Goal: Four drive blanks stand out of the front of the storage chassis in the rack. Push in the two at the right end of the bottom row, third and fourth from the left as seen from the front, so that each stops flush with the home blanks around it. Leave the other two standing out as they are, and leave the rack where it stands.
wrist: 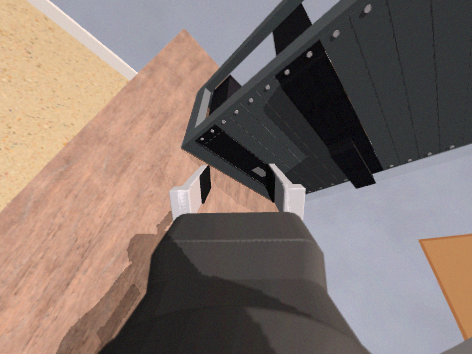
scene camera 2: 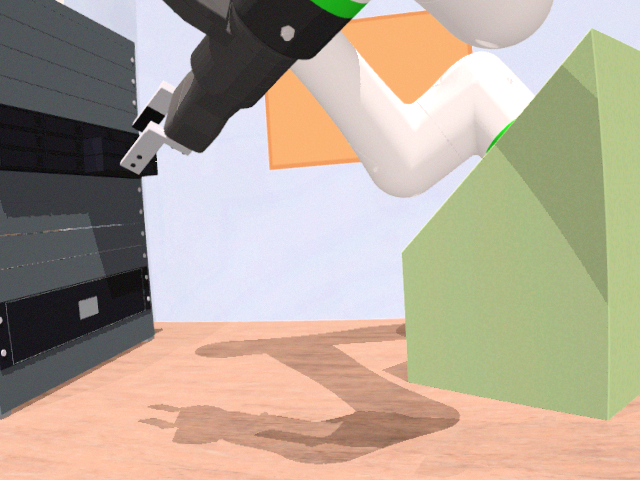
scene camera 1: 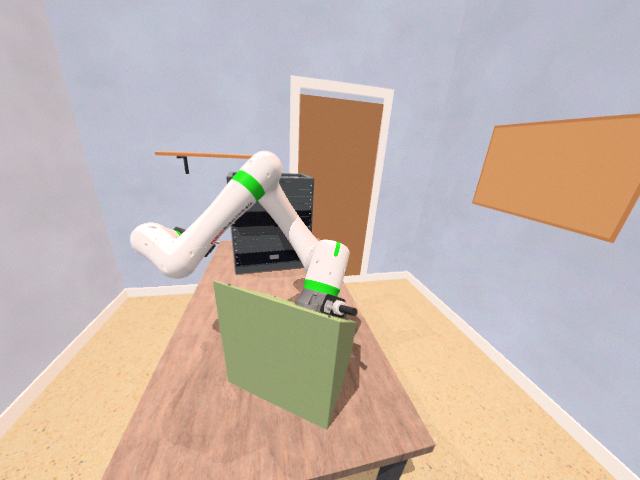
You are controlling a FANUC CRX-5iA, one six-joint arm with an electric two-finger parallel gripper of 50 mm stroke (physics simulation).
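Frame: origin at the arm's base, x back, y right, z up, level; centimetres.
Seen in the pictures: gripper, between the fingertips: (wrist: 237, 176) (scene camera 2: 135, 148) (scene camera 1: 213, 246); arm's base, origin of its link: (scene camera 1: 315, 310).
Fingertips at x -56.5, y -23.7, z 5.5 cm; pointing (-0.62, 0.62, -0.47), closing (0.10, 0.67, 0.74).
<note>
Offsets run from my fingertips to a thing's top centre. "*": to the spot under its first point. Level surfaces: height alone.
The dark grey rack (scene camera 1: 310, 195) (scene camera 2: 141, 202) (wrist: 230, 116) stands upright on the table. The black storage chassis (scene camera 1: 268, 220) (scene camera 2: 46, 142) (wrist: 317, 97) is a band partway up its front. In the wrist view a dark drive block {* dy +40.4, dx -12.4, dz +4.6 cm} (wrist: 351, 159) stands out near the chassis's far end; its separate blanks cannot be told apart. In scene camera 2 a protruding end {* dy +53.5, dx -9.2, dz +2.6 cm} (scene camera 2: 149, 166) shows behind a finger. My gripper (scene camera 2: 133, 146) (wrist: 237, 176) is open and empty, tilted down toward the rack, in front of the chassis in scene camera 2. Contact is not clear. The arm partly hides the rack in scene camera 1.
A black unit with a grey label {* dy +27.7, dx -20.6, dz -21.7 cm} (scene camera 1: 259, 258) (scene camera 2: 46, 330) (wrist: 232, 151) sits low in the rack. A large green block (scene camera 1: 281, 351) (scene camera 2: 501, 310) stands on the wooden table {dz -32.4 cm} (scene camera 1: 180, 418) (scene camera 2: 320, 382) (wrist: 100, 175), by the arm's base. A shelf (scene camera 1: 201, 154) is on the wall.
</note>
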